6 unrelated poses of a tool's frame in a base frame.
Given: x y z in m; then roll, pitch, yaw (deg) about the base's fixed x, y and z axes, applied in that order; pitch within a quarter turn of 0, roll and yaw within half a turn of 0.
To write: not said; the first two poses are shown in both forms.
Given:
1: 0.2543 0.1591 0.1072 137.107 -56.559 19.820
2: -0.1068 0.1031 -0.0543 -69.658 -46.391 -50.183
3: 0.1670 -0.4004 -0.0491 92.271 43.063 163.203
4: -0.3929 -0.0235 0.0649 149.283 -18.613 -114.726
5: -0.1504 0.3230 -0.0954 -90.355 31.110 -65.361
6: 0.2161 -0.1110 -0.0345 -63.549 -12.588 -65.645
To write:
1: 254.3 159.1 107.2 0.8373 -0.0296 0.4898 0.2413
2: -106.8 103.1 -54.3 -0.6125 -0.0702 -0.5237 0.5879
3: 167.0 -400.4 -49.1 -0.1536 0.7006 0.5990 0.3559
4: -392.9 -23.5 64.9 0.4771 -0.8244 -0.1360 0.2723
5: -150.4 323.0 -95.4 -0.4731 0.5281 -0.2066 0.6743
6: 216.1 -111.0 -34.5 -0.4904 0.2054 -0.5065 0.6788
